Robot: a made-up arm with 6 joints.
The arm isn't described. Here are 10 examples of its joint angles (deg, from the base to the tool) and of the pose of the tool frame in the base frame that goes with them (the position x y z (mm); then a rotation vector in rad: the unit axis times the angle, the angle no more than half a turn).
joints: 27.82 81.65 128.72 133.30 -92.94 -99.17
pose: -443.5 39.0 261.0 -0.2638 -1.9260 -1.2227
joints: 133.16 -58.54 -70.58 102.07 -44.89 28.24
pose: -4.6 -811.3 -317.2 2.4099 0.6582 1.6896
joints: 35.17 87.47 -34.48 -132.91 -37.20 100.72
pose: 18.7 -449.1 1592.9 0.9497 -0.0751 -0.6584
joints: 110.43 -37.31 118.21 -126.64 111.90 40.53
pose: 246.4 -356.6 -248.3 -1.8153 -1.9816 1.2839
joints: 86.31 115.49 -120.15 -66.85 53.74 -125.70
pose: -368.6 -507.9 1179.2 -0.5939 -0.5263 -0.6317
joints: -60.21 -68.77 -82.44 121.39 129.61 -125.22
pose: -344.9 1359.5 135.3 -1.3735 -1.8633 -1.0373
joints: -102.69 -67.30 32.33 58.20 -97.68 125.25
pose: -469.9 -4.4 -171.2 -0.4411 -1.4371 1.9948
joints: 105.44 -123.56 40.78 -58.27 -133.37 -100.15
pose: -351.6 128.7 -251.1 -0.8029 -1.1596 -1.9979
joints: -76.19 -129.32 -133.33 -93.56 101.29 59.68
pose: -538.9 777.5 650.6 0.7228 1.3411 1.5892
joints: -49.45 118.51 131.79 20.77 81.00 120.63
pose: 623.1 850.2 554.2 0.3550 0.8906 -0.4555
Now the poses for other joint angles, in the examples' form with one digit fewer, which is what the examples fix.
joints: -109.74 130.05 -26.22 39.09 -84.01 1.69
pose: -315 577 -90 -2.540 1.181 0.470
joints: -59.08 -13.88 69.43 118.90 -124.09 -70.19
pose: -11 650 -126 2.121 1.207 1.081
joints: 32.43 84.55 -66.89 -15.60 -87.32 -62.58
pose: -467 -332 717 1.761 1.223 -0.573
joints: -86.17 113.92 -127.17 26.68 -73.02 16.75
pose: -216 993 -46 -1.065 2.701 -0.621
